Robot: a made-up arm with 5 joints.
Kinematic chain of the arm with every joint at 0, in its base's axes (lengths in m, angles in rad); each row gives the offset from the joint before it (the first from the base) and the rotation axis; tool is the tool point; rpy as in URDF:
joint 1: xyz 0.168 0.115 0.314 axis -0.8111 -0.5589 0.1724
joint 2: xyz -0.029 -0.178 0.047 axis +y
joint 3: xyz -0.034 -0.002 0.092 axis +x
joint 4: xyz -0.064 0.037 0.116 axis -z
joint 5: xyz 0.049 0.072 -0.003 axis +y
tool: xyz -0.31 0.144 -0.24 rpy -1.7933 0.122 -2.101
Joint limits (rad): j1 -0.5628..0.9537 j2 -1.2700..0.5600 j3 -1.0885..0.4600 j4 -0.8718..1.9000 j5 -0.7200..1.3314
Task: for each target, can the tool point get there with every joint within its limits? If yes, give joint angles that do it. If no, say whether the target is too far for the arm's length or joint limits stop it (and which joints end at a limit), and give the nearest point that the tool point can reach.
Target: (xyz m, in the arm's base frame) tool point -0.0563 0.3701 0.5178
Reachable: yes | joints -0.1930 -0.3756 -0.1804 0.8162 0.7614
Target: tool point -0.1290 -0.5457 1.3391
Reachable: no: too far | nearest point -0.0113 -0.2737 0.9113 | short by 0.520 m
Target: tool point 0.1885 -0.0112 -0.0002
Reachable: yes | joints -0.0751 -1.0528 -0.7033 -0.1081 -0.3696
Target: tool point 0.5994 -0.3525 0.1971
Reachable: no: joint limits stop it (at a limit: joint 1, joint 2, joint 3) | nearest point 0.3776 -0.2167 0.2430 | short by 0.264 m
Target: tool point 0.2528 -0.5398 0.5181
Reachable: no: joint limits stop it (at a limit: joint 3, joint 4, joint 5) | nearest point 0.2028 -0.3138 0.4476 | short by 0.242 m
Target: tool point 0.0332 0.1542 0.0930
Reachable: yes | joints 0.2260 -0.6331 0.1986 -0.3086 -0.5611
